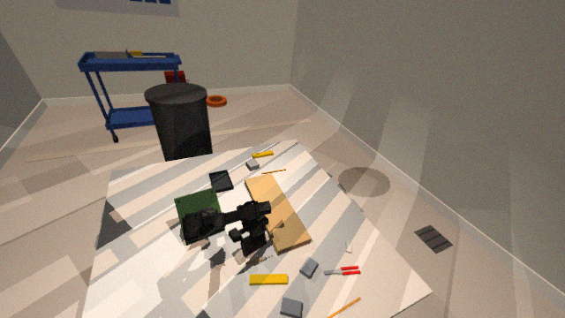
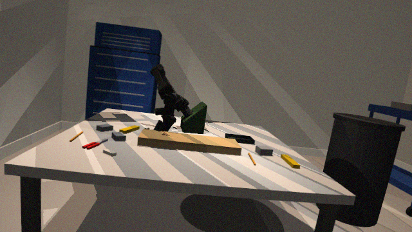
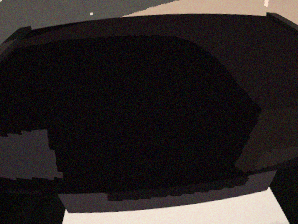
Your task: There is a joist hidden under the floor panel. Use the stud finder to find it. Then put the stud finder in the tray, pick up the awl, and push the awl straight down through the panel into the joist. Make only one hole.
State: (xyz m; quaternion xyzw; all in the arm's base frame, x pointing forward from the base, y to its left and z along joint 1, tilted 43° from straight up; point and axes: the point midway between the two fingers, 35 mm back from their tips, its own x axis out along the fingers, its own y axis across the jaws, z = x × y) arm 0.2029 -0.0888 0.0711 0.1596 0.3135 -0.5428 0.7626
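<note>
The awl is 30 mm ahead of my gripper tip, 100 mm to the right of it and 20 mm below it. The rest, counted from my gripper tip: black tray (90 mm behind, 460 mm to the left, 10 mm below); stud finder (10 mm behind, 10 mm to the right).
</note>
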